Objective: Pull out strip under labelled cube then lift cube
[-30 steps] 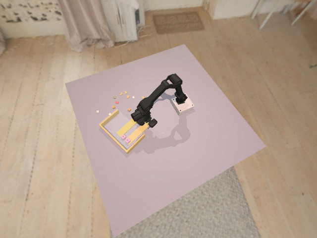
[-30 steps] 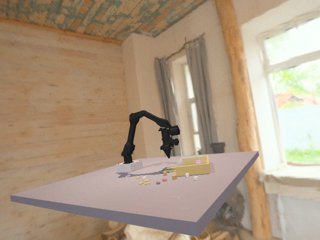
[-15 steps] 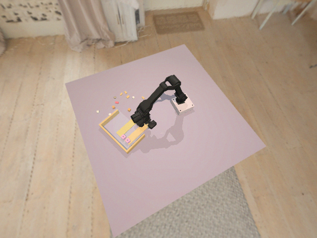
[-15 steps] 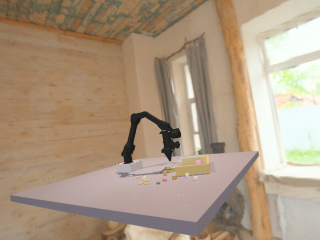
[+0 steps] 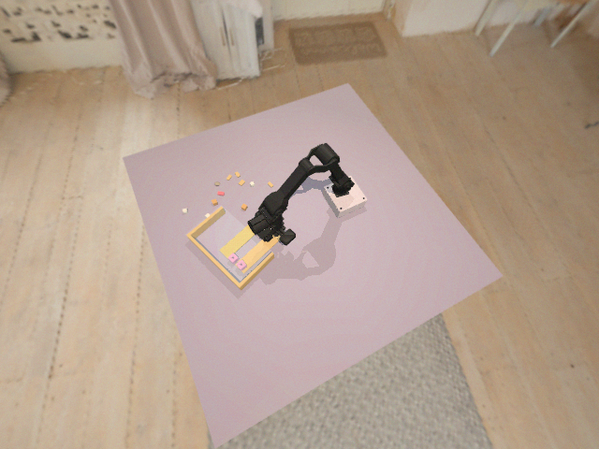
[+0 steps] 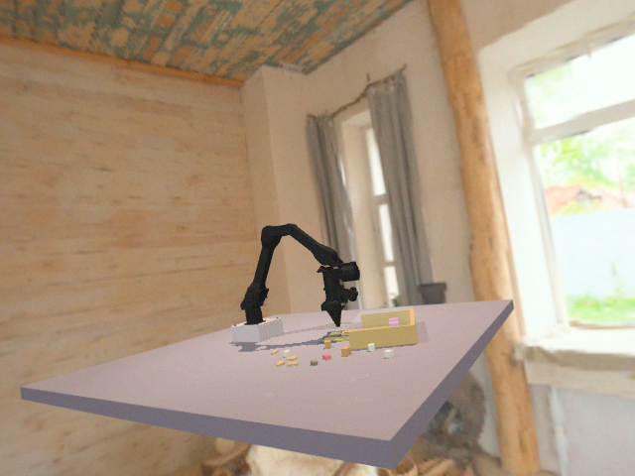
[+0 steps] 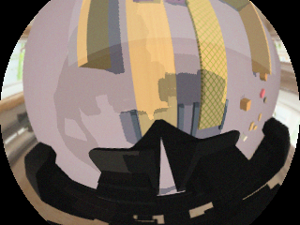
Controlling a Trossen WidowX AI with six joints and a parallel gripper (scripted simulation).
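The strip is 8 cm ahead of my gripper tip, 4 cm to the left of it and 2 cm below it.
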